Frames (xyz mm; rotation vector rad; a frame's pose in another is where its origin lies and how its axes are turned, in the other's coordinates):
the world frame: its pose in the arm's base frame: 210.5 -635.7 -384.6 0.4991 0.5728 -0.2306
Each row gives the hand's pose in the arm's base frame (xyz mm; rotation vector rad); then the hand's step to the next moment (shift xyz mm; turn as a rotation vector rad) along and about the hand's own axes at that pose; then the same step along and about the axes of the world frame.
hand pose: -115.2 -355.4 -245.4 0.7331 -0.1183 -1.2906
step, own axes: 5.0 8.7 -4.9 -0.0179 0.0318 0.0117
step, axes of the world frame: 9.5 2.2 5.5 -0.0067 0.0296 0.0234
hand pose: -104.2 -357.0 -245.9 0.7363 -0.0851 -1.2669
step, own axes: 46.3 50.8 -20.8 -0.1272 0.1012 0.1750
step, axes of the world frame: 58.7 -0.9 41.4 -0.1644 0.1148 0.1298
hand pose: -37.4 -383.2 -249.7 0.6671 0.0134 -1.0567
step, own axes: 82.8 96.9 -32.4 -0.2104 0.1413 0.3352
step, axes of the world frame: 110.2 26.8 66.6 -0.3116 0.1600 0.2322
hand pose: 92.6 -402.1 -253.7 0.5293 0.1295 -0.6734
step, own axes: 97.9 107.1 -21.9 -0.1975 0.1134 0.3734
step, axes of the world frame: 116.9 71.8 52.2 -0.3260 0.1250 0.2634
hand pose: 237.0 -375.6 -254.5 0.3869 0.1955 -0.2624
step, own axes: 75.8 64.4 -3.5 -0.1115 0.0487 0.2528
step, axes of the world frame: 70.0 67.8 20.4 -0.1995 0.0578 0.1886
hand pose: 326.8 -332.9 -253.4 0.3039 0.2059 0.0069
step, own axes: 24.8 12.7 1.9 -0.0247 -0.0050 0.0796
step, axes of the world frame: 19.2 19.5 5.5 -0.0489 0.0021 0.0677
